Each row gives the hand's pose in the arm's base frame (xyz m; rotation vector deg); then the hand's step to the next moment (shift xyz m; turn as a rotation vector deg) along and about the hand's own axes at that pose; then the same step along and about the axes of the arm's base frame.
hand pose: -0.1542 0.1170 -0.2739 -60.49 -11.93 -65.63
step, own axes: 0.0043 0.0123 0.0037 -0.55 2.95 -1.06
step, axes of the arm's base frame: 0.0133 0.0003 -0.0024 1.79 -0.41 -2.60
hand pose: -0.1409 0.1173 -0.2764 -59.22 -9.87 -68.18
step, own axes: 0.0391 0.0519 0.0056 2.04 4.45 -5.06
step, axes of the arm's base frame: 0.0611 -0.0226 -0.0028 2.55 -5.11 -4.12
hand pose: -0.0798 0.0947 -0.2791 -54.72 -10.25 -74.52
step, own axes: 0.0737 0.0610 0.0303 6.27 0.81 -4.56
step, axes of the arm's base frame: 0.0876 -0.0357 0.0334 0.90 -7.72 0.56
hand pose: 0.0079 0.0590 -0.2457 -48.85 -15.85 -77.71
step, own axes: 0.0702 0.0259 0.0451 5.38 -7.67 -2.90
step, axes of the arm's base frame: 0.0537 -0.0221 0.0653 -6.69 -5.74 4.29
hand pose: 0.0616 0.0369 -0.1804 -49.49 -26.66 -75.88
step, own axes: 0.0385 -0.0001 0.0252 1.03 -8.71 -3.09
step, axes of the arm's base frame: 0.0127 -0.0054 0.0439 -8.67 -3.11 1.27
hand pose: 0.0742 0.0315 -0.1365 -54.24 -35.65 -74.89
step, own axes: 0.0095 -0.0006 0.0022 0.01 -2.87 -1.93
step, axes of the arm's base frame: 0.0015 -0.0030 0.0092 -3.03 -1.63 -0.32
